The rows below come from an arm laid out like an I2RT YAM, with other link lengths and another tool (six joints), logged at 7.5 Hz.
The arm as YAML. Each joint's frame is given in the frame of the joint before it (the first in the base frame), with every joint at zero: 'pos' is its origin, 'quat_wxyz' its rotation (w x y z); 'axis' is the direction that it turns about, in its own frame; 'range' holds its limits. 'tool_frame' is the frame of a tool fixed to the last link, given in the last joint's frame.
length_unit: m
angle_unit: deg
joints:
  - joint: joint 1
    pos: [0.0, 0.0, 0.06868]
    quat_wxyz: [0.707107, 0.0, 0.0, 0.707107]
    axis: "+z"
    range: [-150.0, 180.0]
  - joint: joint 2
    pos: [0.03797, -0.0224, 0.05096]
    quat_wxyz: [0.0, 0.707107, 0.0, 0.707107]
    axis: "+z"
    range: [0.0, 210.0]
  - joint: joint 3
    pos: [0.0, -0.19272, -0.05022]
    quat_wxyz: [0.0, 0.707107, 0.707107, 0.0]
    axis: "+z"
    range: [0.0, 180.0]
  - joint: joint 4
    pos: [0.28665, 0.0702, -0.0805]
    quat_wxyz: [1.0, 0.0, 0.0, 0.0]
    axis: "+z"
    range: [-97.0, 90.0]
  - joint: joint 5
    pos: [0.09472, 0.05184, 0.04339]
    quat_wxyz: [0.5, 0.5, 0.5, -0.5]
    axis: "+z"
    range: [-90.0, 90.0]
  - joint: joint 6
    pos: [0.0, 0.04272, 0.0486]
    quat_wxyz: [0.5, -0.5, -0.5, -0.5]
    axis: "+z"
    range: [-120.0, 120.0]
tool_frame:
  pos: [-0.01, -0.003, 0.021]
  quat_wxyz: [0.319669, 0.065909, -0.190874, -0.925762]
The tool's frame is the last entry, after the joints.
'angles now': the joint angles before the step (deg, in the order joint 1, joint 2, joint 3, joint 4, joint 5, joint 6). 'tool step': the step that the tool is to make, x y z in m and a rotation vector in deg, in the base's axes. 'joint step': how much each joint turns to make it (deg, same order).
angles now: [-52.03 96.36 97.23 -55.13 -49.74 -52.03]
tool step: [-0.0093 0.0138 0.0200 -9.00 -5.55 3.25]
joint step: [0.00 -7.12 -5.62 5.09 -1.15 -5.10]
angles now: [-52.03 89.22 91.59 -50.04 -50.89 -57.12]
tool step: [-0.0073 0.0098 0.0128 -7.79 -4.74 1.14]
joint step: [0.00 -6.41 -6.07 6.80 -0.08 -2.46]
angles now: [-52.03 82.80 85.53 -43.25 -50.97 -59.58]
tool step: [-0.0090 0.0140 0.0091 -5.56 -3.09 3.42]
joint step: [-0.01 -4.73 -3.52 1.32 -2.03 -4.76]
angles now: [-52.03 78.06 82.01 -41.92 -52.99 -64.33]
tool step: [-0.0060 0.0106 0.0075 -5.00 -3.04 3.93]
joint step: [0.00 -2.90 -1.84 0.70 -2.73 -5.00]
